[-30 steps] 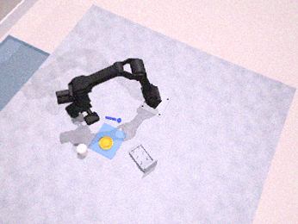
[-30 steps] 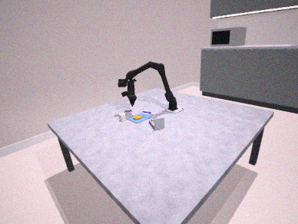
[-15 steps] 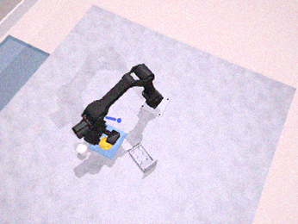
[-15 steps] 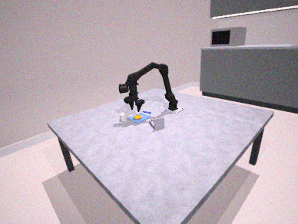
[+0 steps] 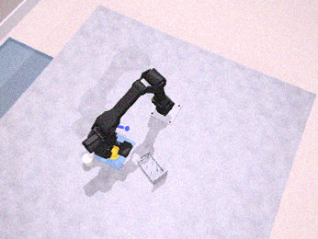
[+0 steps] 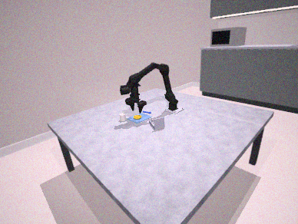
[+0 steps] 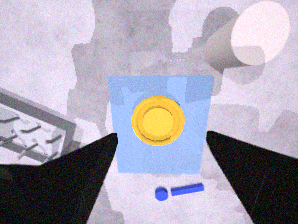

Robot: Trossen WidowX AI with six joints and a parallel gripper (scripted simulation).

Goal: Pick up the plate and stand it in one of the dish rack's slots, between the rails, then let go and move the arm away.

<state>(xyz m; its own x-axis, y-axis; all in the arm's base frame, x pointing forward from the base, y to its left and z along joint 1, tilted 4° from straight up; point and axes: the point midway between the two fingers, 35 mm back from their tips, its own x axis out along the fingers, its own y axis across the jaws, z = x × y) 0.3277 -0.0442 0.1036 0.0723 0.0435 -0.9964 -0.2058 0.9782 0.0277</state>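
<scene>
Now: the yellow plate 4 cm below my gripper tip. The rest, counted from my gripper tip: blue utensil 13 cm behind, 5 cm to the right, 6 cm below; then light blue mat 2 cm behind, 6 cm below; then white cup 9 cm ahead, 6 cm to the right, 3 cm below.
</scene>
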